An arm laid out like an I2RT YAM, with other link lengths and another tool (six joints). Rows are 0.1 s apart.
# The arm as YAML. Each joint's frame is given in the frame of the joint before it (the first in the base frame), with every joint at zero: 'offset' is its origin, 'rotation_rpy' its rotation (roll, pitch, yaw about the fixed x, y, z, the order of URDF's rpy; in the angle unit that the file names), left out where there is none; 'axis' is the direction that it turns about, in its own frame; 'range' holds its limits. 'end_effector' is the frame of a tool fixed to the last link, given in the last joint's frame.
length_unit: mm
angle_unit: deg
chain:
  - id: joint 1
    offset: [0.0, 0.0, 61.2]
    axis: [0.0, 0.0, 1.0]
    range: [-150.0, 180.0]
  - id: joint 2
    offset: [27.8, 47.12, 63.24]
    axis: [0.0, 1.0, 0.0]
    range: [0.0, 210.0]
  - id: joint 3
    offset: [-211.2, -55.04, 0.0]
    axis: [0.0, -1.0, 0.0]
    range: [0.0, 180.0]
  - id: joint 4
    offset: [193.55, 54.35, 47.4]
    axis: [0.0, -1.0, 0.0]
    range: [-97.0, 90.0]
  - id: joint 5
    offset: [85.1, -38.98, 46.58]
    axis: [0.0, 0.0, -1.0]
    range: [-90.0, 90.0]
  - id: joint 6
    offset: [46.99, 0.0, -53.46]
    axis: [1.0, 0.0, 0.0]
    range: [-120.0, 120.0]
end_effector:
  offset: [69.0, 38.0, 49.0]
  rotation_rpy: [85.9, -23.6, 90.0]
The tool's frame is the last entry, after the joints.
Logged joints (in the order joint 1, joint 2, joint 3, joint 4, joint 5, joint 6), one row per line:
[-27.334 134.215 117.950 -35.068 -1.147 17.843]
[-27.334 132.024 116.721 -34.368 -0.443 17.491]
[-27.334 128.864 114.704 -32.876 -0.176 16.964]
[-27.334 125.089 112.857 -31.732 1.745 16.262]
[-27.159 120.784 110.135 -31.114 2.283 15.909]
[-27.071 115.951 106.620 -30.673 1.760 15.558]
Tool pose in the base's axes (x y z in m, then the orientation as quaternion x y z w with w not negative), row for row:
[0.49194 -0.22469 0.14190 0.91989 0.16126 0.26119 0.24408]
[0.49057 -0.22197 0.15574 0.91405 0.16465 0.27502 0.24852]
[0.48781 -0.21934 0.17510 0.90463 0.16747 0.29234 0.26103]
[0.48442 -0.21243 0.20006 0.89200 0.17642 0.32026 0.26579]
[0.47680 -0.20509 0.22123 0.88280 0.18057 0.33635 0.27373]
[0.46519 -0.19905 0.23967 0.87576 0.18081 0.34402 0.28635]
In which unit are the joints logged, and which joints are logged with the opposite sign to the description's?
The joints are logged in degrees. Opposite sign: joint 5.
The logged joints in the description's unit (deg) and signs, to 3 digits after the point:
[-27.334 134.215 117.950 -35.068 1.147 17.843]
[-27.334 132.024 116.721 -34.368 0.443 17.491]
[-27.334 128.864 114.704 -32.876 0.176 16.964]
[-27.334 125.089 112.857 -31.732 -1.745 16.262]
[-27.159 120.784 110.135 -31.114 -2.283 15.909]
[-27.071 115.951 106.620 -30.673 -1.760 15.558]

